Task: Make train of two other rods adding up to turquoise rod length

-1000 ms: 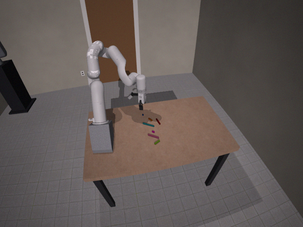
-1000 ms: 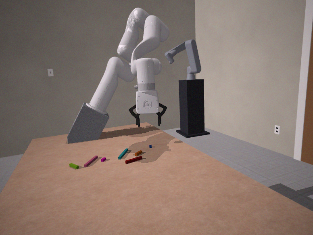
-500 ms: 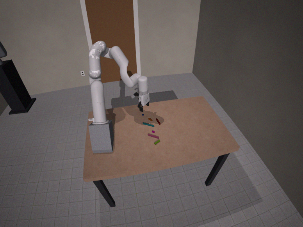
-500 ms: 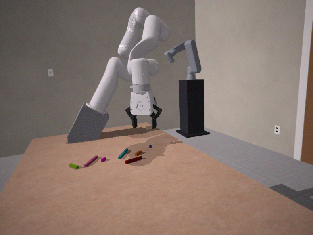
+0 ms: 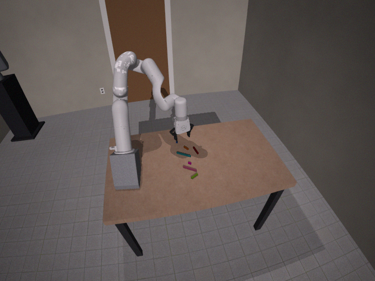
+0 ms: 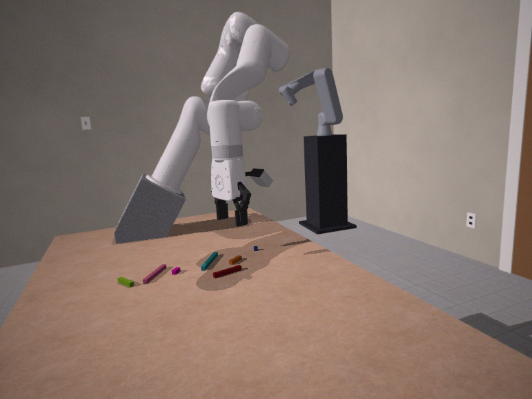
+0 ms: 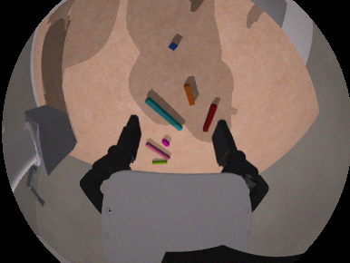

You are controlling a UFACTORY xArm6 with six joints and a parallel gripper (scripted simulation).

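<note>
My gripper is now 2 cm short of the pink rod, 20 cm to the left of it and 10 cm above it. From my hand the other things lie so: blue rod 3 cm behind, 7 cm to the left, 10 cm below; then orange rod 2 cm ahead, 10 cm below; then turquoise rod 6 cm to the right, 10 cm below.
</note>
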